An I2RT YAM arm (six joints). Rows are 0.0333 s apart.
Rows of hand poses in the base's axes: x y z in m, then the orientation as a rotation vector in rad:
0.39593, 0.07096, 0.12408, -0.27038, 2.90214, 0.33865
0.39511, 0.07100, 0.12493, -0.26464, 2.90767, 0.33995
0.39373, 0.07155, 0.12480, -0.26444, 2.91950, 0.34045
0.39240, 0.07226, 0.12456, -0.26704, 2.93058, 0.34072
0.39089, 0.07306, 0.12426, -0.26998, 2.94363, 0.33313
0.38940, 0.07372, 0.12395, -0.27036, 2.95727, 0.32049
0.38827, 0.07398, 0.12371, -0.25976, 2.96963, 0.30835
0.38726, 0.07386, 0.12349, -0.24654, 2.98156, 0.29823
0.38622, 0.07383, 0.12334, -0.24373, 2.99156, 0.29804
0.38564, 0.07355, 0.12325, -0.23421, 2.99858, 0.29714
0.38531, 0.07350, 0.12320, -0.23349, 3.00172, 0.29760
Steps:
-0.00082, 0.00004, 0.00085, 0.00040, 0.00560, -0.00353
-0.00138, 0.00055, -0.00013, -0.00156, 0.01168, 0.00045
-0.00133, 0.00071, -0.00024, -0.00178, 0.01092, 0.00229
-0.00151, 0.00080, -0.00030, -0.00723, 0.01155, 0.00203
-0.00149, 0.00066, -0.00031, -0.01040, 0.01132, 0.00001
-0.00113, 0.00026, -0.00024, -0.00917, 0.01008, -0.00731
-0.00101, -0.00012, -0.00022, -0.00762, 0.01003, -0.00889
-0.00104, -0.00003, -0.00015, -0.00141, 0.00978, -0.00147
-0.00058, -0.00028, -0.00009, -0.00113, 0.00668, -0.00606
-0.00033, -0.00005, -0.00005, -0.00011, 0.00315, -0.00032

